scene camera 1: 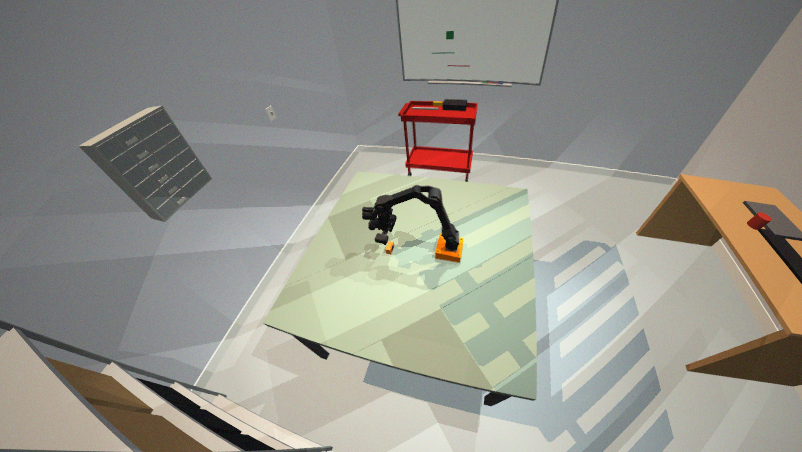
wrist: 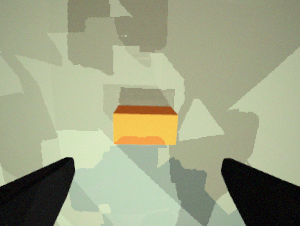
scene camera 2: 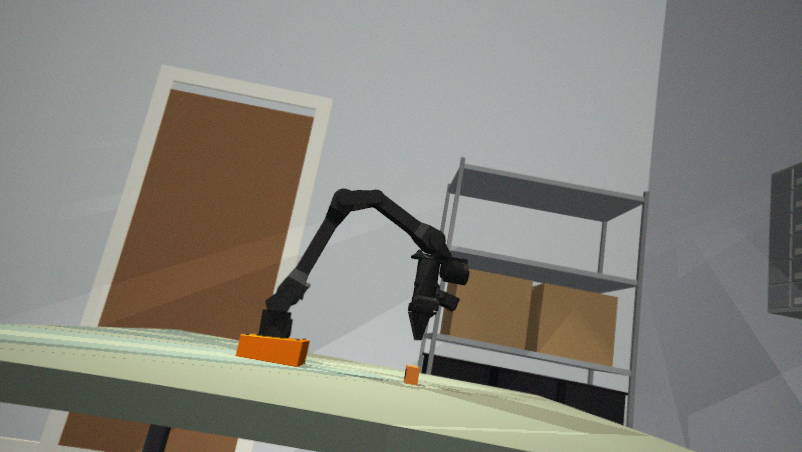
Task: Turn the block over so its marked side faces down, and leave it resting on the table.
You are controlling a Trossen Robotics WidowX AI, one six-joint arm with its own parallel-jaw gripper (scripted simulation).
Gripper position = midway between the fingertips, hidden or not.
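Scene camera 2 shows the gripper (scene camera 2: 417, 340), which is open and holds nothing. In the wrist view the gripper (wrist: 150, 166) appears again, along with an orange block (wrist: 132, 124).
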